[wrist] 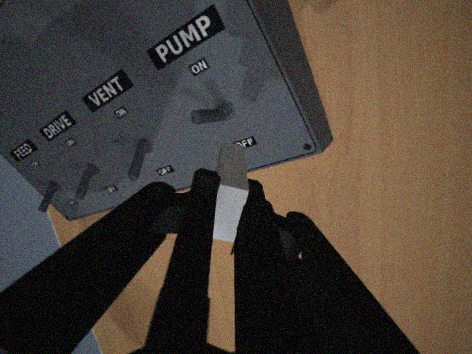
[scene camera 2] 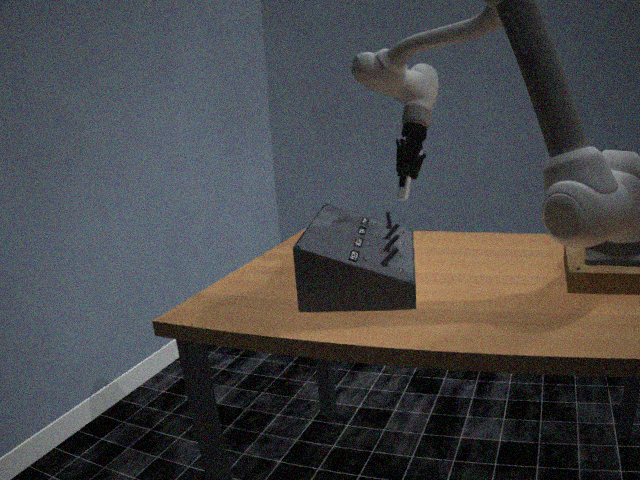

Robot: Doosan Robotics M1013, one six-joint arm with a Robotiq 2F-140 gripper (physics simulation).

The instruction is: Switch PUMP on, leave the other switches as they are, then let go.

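Pixels of known places: gripper, fingertip midpoint: (wrist: 227,163) (scene camera 2: 401,199); arm's base, link origin: (scene camera 2: 616,256).
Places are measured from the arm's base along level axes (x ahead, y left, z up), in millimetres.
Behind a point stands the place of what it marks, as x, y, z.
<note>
The dark control box (scene camera 2: 356,281) @[595, 350, 17] (wrist: 280,60) @[703, -139, 37] has a sloped panel with a row of lever switches. The PUMP lever (scene camera 2: 388,220) @[663, -73, 56] (wrist: 212,113) @[666, -84, 62] is the farthest in the scene view. It stands at a different angle from the others and leans toward its ON label. The VENT lever (wrist: 138,160) @[617, 27, 55], DRIVE lever (wrist: 86,181) @[583, 142, 52] and FEED lever (wrist: 48,196) @[548, 257, 53] lean toward the OFF side. My gripper (scene camera 2: 404,192) @[635, -122, 109] (wrist: 227,163) @[635, -122, 109] is shut and empty. Its pale fingertips are above the panel, apart from the PUMP lever, and partly cover PUMP's OFF label in the wrist view.
The box stands on a wooden table (scene camera 2: 465,320) @[351, 350, -54] (wrist: 390,150) @[607, -224, -54]. The arm's base plinth (scene camera 2: 594,281) @[66, 145, -23] is at the right of the table. A blue-grey wall (scene camera 2: 129,155) rises at the left, and another stands behind the table.
</note>
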